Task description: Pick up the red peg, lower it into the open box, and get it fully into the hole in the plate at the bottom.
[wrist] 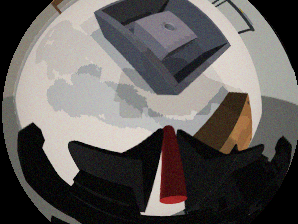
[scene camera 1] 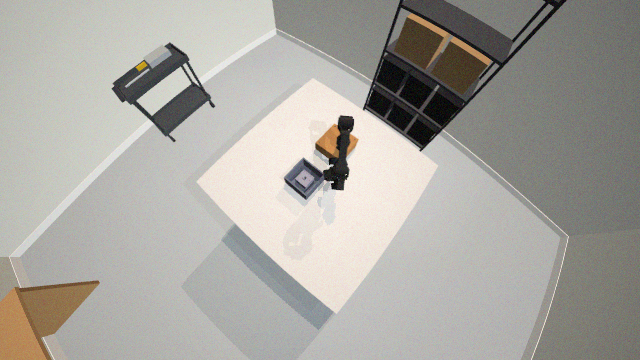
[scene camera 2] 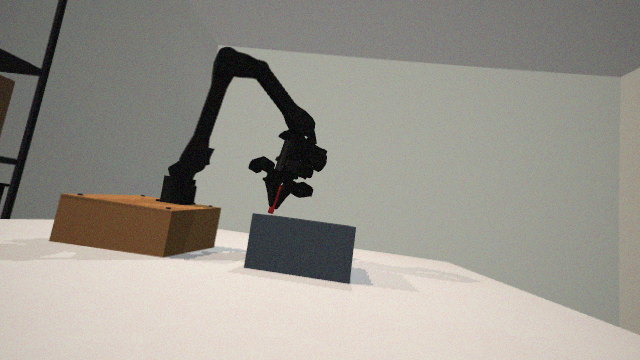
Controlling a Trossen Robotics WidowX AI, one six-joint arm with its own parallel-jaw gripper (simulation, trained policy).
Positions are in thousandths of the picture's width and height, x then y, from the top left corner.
Labels:
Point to a light grey plate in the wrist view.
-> At 552, 154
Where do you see a dark grey box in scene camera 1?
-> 474, 457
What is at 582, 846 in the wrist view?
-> A red peg.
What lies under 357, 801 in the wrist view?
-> The gripper.

